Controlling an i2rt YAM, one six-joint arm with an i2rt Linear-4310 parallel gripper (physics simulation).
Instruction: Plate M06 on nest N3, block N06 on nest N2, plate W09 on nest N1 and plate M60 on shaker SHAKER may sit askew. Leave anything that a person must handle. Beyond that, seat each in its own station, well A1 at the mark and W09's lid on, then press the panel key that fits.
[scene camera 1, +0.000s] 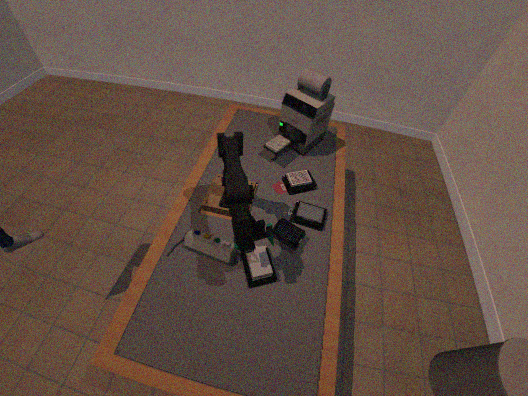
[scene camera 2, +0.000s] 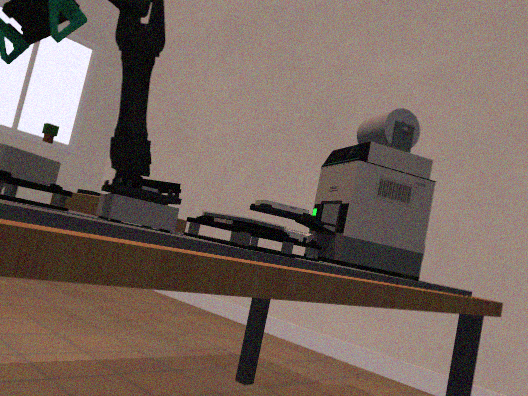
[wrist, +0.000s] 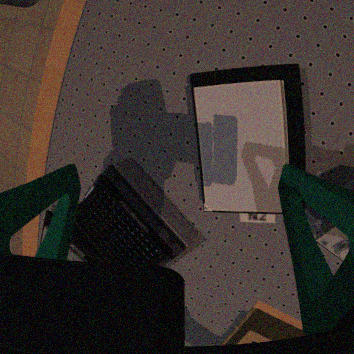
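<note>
Block N06, pale and flat-topped (scene camera 1: 260, 270) (wrist: 260, 102), sits on the black nest N2 (scene camera 1: 262, 284) (wrist: 296, 115). In the wrist view the black rim shows widest along its top and right sides. My gripper (scene camera 1: 254, 239) (scene camera 2: 32, 51) (wrist: 179, 175) is open and empty, high above the mat; its right finger overlaps the block's lower right in the wrist view. A pale plate (scene camera 1: 300, 177) and a grey-topped plate (scene camera 1: 310, 213) rest on two other black nests. Another plate (scene camera 1: 277, 143) (scene camera 2: 282, 206) is on a tray at the machine. Their labels and well A1 are unreadable.
A dark gridded rack (scene camera 1: 289, 233) (wrist: 125, 220) lies beside N2. The key panel (scene camera 1: 210, 246) stands on N2's other side, near a wooden box (scene camera 1: 216, 211). A tall machine (scene camera 1: 306, 117) (scene camera 2: 375, 200) with a green light is at the far end. A person's foot (scene camera 1: 27, 240) shows left of the table.
</note>
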